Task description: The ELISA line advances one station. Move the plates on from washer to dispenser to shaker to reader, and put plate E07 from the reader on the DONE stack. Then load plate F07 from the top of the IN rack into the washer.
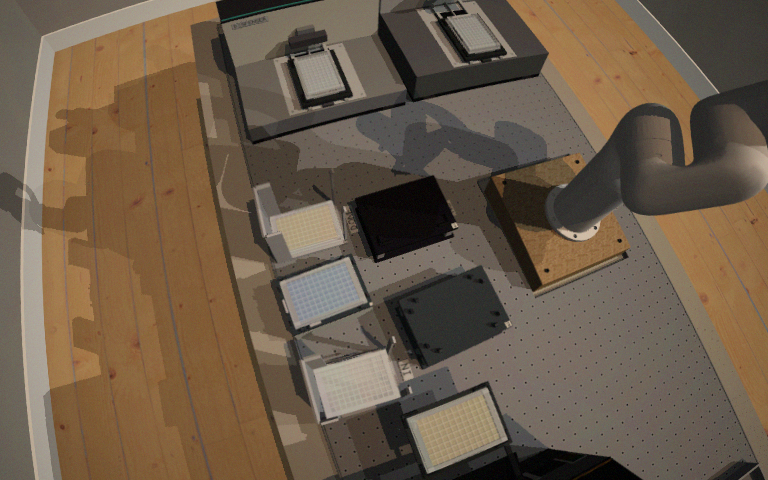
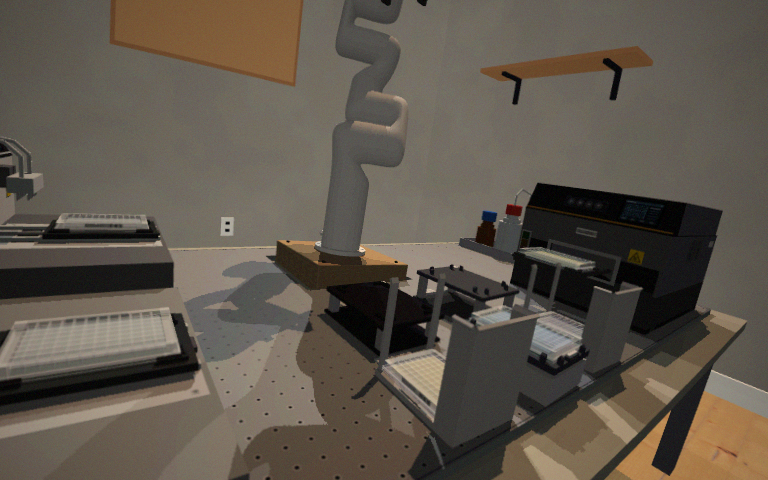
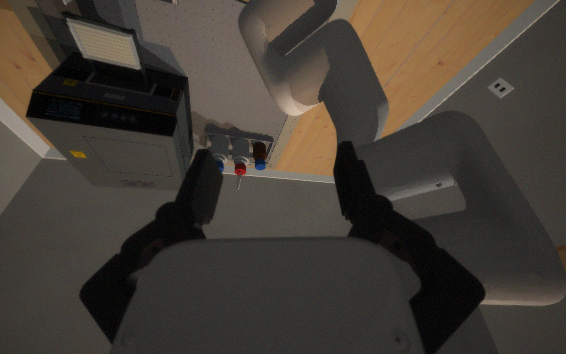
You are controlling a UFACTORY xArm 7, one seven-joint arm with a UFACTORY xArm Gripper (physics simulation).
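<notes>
My gripper is open and empty, high above the bench. A pale plate sits on the dispenser. Another pale plate sits on the dark machine beside it, probably the washer. A blue plate sits on the shaker nest between the racks. A yellow plate rests on the extended tray of the black reader. A yellow plate lies in the DONE rack. A whitish plate tops the IN rack. Plate codes are unreadable.
A black platform and a dark grey pegged platform stand between the racks and the arm's wooden base. Upright posts and walls border both racks. Capped bottles stand beside the reader.
</notes>
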